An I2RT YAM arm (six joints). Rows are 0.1 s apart.
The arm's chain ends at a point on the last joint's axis. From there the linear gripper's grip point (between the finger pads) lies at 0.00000 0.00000 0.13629 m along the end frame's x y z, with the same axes.
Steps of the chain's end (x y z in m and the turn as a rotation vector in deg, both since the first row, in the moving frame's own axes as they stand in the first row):
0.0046 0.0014 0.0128 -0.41 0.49 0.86
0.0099 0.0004 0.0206 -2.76 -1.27 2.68
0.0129 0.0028 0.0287 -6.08 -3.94 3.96
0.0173 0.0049 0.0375 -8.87 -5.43 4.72
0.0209 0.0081 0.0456 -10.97 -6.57 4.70
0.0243 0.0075 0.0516 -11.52 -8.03 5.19
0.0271 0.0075 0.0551 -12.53 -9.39 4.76
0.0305 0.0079 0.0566 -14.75 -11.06 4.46
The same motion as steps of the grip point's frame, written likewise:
0.0058 0.0024 0.0128 -0.41 0.49 0.86
0.0067 0.0069 0.0204 -2.76 -1.27 2.68
0.0031 0.0169 0.0276 -6.08 -3.94 3.96
0.0036 0.0253 0.0353 -8.87 -5.43 4.72
0.0044 0.0333 0.0422 -10.97 -6.57 4.70
0.0042 0.0337 0.0475 -11.52 -8.03 5.19
0.0038 0.0360 0.0500 -12.53 -9.39 4.76
0.0033 0.0413 0.0496 -14.75 -11.06 4.46

